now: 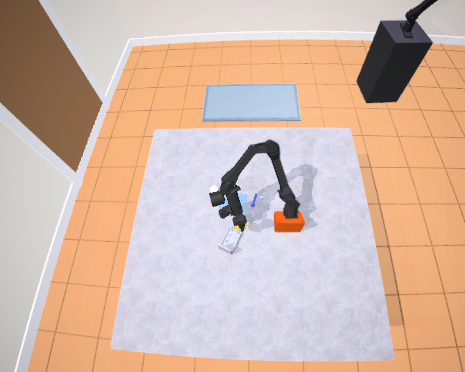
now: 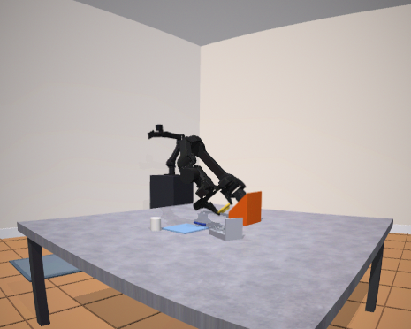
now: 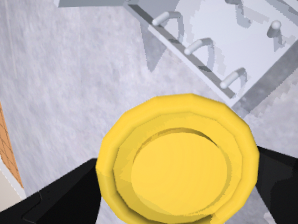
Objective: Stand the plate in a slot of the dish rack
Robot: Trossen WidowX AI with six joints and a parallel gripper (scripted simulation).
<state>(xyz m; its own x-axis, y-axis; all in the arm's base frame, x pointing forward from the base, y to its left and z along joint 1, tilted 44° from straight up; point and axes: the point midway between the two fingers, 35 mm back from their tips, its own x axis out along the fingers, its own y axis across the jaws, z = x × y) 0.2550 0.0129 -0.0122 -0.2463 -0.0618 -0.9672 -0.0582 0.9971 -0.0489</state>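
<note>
My gripper tip is 70 mm above the dish rack, 60 mm short of it and 40 mm to the right of it. From my gripper tip the other things lie so: blue utensil 180 mm to the right, 90 mm below, 80 mm behind; yellow plate 10 mm above; blue placemat 170 mm to the right, 90 mm below, 40 mm ahead.
</note>
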